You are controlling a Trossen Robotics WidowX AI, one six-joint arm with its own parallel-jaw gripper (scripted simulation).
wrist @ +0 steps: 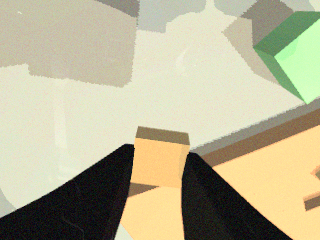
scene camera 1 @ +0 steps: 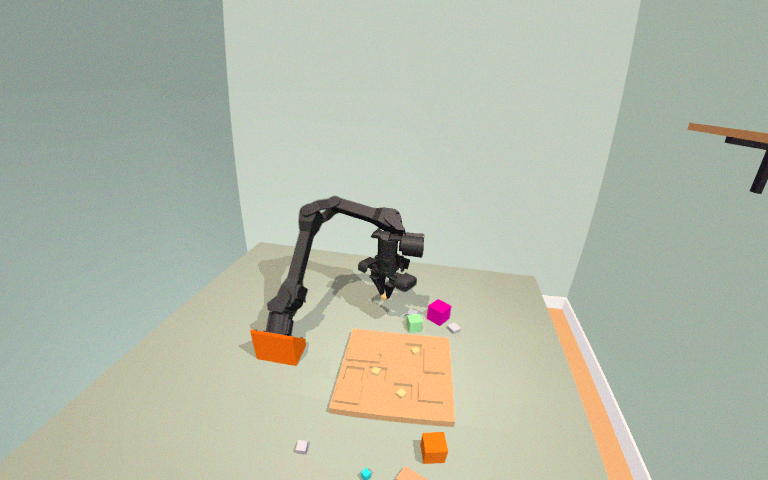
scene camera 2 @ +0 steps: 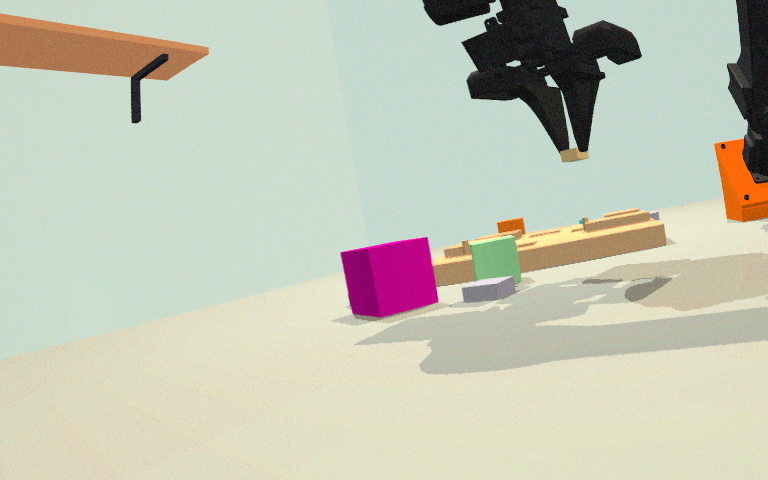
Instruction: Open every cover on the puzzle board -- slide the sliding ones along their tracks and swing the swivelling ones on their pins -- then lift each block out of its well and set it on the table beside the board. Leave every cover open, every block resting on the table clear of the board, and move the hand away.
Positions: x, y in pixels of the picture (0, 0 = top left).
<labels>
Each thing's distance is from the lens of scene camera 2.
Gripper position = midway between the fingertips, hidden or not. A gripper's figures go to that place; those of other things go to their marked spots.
gripper (scene camera 2: 574, 153): 47 cm
green block (scene camera 2: 498, 257): 48 cm
tan puzzle board (scene camera 2: 565, 245): 54 cm
The marked spots on the green block and the tan puzzle board are 10 cm apart.
</labels>
